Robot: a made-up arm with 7 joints.
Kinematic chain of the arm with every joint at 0, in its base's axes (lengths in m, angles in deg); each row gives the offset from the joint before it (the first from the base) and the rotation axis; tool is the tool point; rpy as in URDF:
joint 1: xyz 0 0 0.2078 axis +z
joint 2: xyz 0 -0.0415 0.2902 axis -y
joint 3: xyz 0 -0.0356 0.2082 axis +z
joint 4: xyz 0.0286 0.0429 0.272 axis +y
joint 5: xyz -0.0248 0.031 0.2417 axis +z
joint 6: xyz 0 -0.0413 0.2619 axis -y
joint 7: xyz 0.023 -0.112 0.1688 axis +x
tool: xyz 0 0 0 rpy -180 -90 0
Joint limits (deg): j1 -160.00..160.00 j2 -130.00..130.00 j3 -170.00..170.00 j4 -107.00..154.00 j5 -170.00..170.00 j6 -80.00..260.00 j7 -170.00..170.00
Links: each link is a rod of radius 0.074 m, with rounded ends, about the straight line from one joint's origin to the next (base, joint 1, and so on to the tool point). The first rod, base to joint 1, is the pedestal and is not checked.
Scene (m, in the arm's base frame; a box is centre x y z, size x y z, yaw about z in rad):
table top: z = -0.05
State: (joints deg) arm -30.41 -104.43 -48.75 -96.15 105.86 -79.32 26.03
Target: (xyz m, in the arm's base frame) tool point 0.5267 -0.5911 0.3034
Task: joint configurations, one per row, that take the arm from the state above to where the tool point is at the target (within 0.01 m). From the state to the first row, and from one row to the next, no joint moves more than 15 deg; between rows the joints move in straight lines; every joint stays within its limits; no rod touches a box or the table.
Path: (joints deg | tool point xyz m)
1: -43.19 -107.17 -48.57 -91.89 103.60 -79.49 26.03 | 0.7273 -0.0391 0.4462
2: -55.97 -109.91 -48.39 -87.64 101.34 -79.66 26.03 | 0.7157 -0.2370 0.4043
3: -68.74 -112.65 -48.22 -83.38 99.08 -79.83 26.03 | 0.6474 -0.4266 0.3564
4: -81.52 -115.40 -48.04 -79.12 96.82 -80.00 26.03 | 0.5267 -0.5911 0.3033

